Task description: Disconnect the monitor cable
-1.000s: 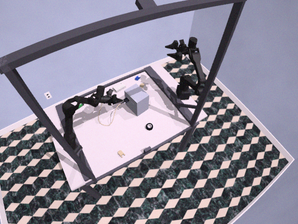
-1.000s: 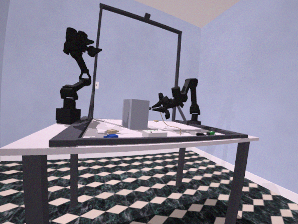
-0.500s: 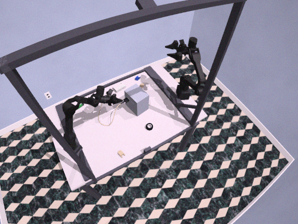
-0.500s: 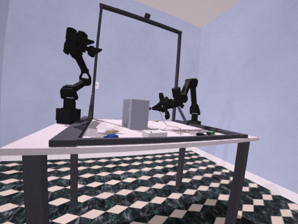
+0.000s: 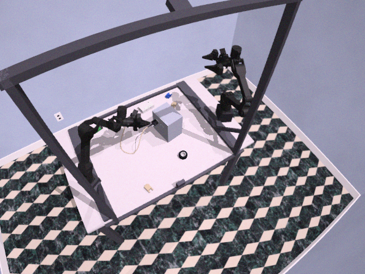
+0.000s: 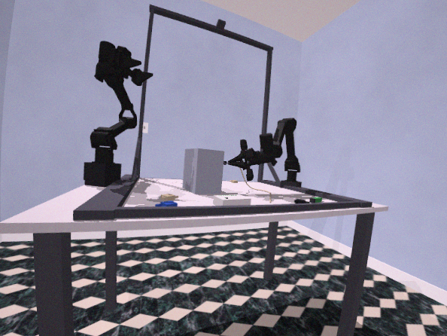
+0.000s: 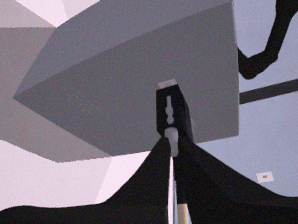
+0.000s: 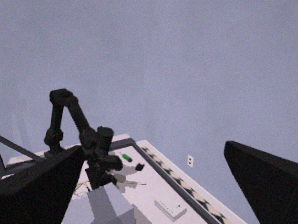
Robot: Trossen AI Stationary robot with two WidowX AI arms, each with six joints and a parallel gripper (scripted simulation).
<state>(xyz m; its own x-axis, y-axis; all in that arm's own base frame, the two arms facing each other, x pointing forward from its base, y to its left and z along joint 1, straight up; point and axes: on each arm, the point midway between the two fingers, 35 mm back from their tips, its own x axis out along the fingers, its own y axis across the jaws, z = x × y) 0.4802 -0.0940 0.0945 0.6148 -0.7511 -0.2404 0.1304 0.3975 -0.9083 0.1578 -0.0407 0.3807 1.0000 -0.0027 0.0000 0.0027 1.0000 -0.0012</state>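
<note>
Now: the grey box 14 cm to the right of my left hand, 5 cm below it and 3 cm behind it.
</note>
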